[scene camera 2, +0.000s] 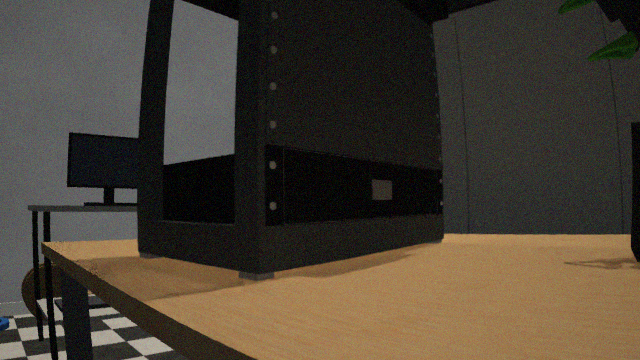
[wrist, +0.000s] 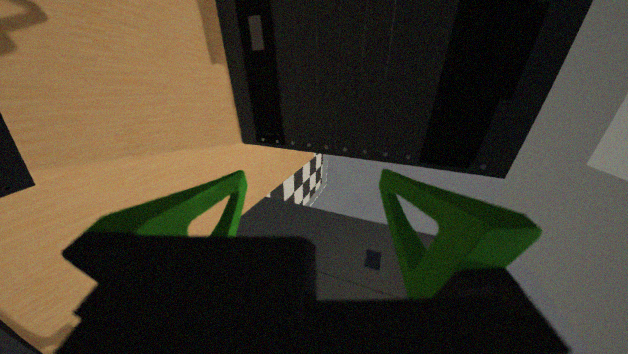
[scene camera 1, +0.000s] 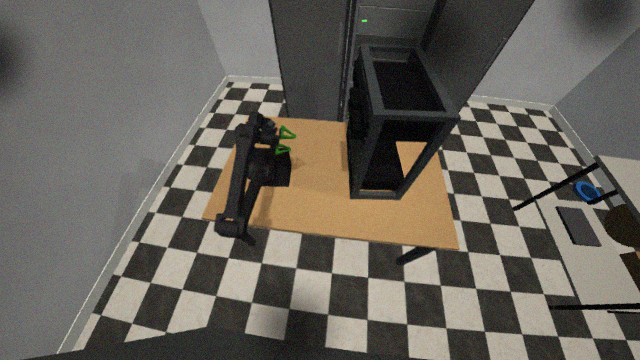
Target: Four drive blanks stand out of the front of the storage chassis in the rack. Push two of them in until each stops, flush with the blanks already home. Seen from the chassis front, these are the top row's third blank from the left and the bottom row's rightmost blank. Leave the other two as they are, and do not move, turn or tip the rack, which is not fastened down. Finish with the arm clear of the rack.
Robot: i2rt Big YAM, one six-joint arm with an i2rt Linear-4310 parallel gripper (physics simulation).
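Pixels of known places: gripper, fingertip midpoint: point(scene camera 2: 573, 34) point(wrist: 313, 177) point(scene camera 1: 293, 143); arm's base at its link origin: point(scene camera 1: 267, 169).
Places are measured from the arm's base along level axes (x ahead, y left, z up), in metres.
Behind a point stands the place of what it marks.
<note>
The dark rack point(scene camera 1: 367, 155) {x 0.515, y -0.111, z 0.322 m} point(scene camera 2: 250, 150) {x 0.474, y 0.391, z 0.058 m} point(wrist: 239, 90) {x 0.485, y 0.028, z -0.052 m} stands upright on the table. Its front faces the arm. In scene camera 1, dark shapes show along its front edge, too small and dark to tell as single blanks. In the wrist view, the front shows a black unit with a pale label point(wrist: 256, 33) {x 0.476, y 0.138, z 0.021 m} point(scene camera 2: 382, 190) {x 0.476, y 0.139, z 0.020 m}, plain dark panels point(wrist: 350, 75) {x 0.481, y 0.057, z 0.222 m} and a blacker band point(wrist: 475, 75) {x 0.466, y 0.058, z 0.420 m} toward the top. The storage chassis and its drive blanks cannot be made out clearly. My gripper point(scene camera 1: 293, 142) {x 0.189, y -0.019, z 0.261 m} point(scene camera 2: 575, 35) {x 0.189, y -0.019, z 0.261 m} point(wrist: 313, 177) {x 0.189, y -0.019, z 0.261 m} is open and empty, in front of the rack and well apart from it.
The arm point(scene camera 1: 240, 175) {x 0.037, y -0.265, z 0.343 m} stands at the left part of the wooden table point(scene camera 1: 320, 210) {x 0.330, y -0.195, z -0.082 m} point(scene camera 2: 400, 310) {x 0.281, y 0.404, z -0.082 m} point(wrist: 125, 100) {x 0.257, y 0.022, z -0.082 m}. Tall dark cabinets point(scene camera 1: 315, 60) point(scene camera 2: 530, 125) stand behind the table. A desk with a monitor point(scene camera 2: 102, 160) is beyond the rack.
</note>
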